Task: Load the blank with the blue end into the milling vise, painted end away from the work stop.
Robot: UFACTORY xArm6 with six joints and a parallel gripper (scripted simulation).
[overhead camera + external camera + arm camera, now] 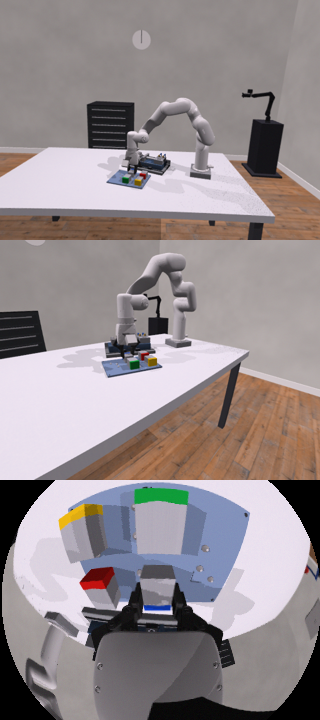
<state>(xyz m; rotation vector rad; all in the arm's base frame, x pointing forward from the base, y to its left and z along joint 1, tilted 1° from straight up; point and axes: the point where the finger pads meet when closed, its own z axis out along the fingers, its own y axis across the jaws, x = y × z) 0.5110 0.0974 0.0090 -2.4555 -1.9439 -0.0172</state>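
The blue-ended blank lies 20 mm below my hand. Round my hand: infeed plate: 10 mm ahead, 40 mm to the left, 40 mm below; green-ended blank: 20 mm ahead, 90 mm to the left, 20 mm below; red-ended blank: 90 mm behind, 20 mm to the left, 20 mm below.
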